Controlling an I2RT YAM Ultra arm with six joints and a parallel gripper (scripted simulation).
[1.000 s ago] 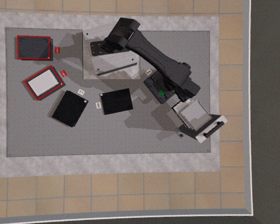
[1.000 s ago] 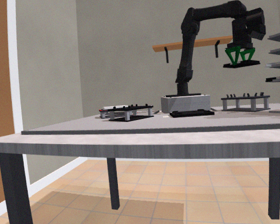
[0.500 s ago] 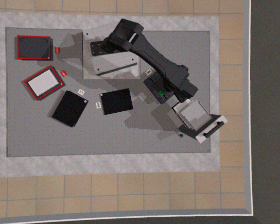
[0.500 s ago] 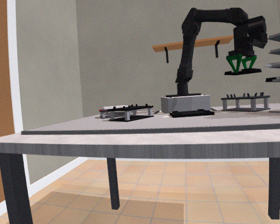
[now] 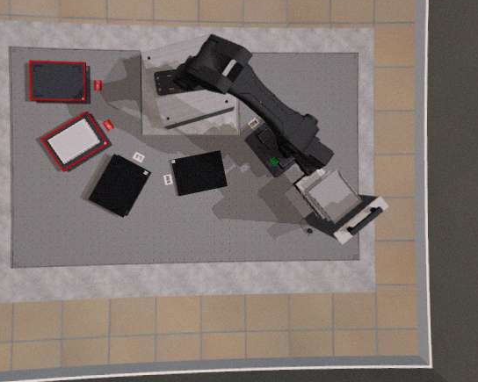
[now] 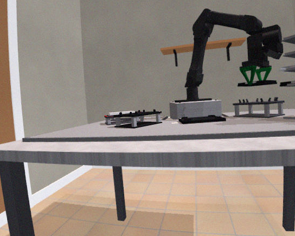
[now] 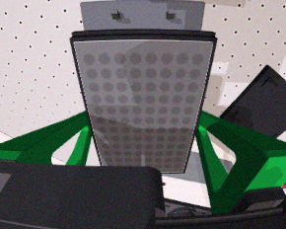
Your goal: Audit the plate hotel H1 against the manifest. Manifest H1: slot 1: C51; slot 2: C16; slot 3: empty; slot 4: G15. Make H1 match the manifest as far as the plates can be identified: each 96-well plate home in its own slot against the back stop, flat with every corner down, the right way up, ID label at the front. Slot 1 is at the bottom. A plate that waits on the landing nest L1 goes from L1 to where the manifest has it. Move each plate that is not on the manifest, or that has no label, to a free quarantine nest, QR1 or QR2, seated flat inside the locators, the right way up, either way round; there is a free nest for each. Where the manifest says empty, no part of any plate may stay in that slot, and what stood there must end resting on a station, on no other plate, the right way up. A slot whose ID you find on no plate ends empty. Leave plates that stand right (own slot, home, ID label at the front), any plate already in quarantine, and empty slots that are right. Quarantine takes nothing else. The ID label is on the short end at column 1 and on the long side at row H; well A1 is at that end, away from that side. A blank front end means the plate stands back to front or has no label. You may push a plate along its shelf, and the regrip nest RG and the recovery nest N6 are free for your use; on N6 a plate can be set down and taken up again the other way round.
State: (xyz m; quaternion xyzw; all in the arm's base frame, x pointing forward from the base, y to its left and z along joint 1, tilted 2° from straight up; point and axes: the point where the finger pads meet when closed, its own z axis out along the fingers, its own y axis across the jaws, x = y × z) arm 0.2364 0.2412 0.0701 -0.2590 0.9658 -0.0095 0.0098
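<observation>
My gripper is now 9 cm above the regrip nest RG. Also, from my hand: recovery nest N6 (26 cm to the right, 14 cm below, 5 cm ahead); then H1 tag (15 cm to the left, 14 cm below, 6 cm ahead); then landing nest L1 (51 cm to the right, 10 cm below, 5 cm ahead).
</observation>
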